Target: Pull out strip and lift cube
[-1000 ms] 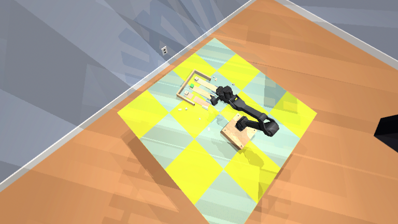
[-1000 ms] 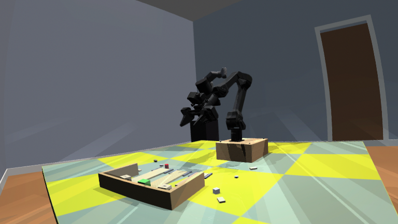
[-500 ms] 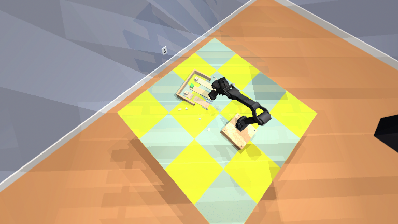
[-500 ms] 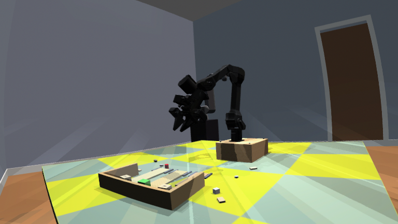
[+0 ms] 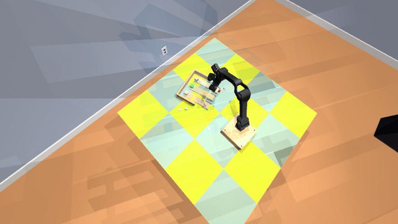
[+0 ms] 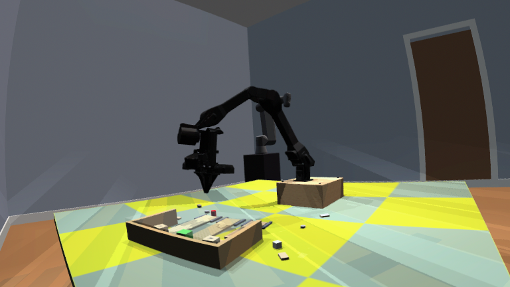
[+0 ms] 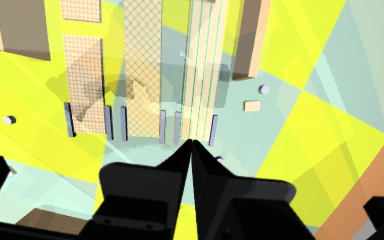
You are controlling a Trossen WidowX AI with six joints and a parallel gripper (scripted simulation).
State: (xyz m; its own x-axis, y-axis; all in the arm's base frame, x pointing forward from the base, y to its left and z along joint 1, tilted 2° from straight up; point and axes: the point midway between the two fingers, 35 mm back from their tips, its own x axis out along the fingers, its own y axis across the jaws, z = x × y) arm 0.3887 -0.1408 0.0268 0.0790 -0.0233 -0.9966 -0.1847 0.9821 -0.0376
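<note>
Right now the small red block is 90 mm below my gripper tip, 50 mm behind it and 30 mm to the right of it. From my gripper tip the other things lie so: cube: 320 mm to the left, 90 mm below, 50 mm ahead.
</note>
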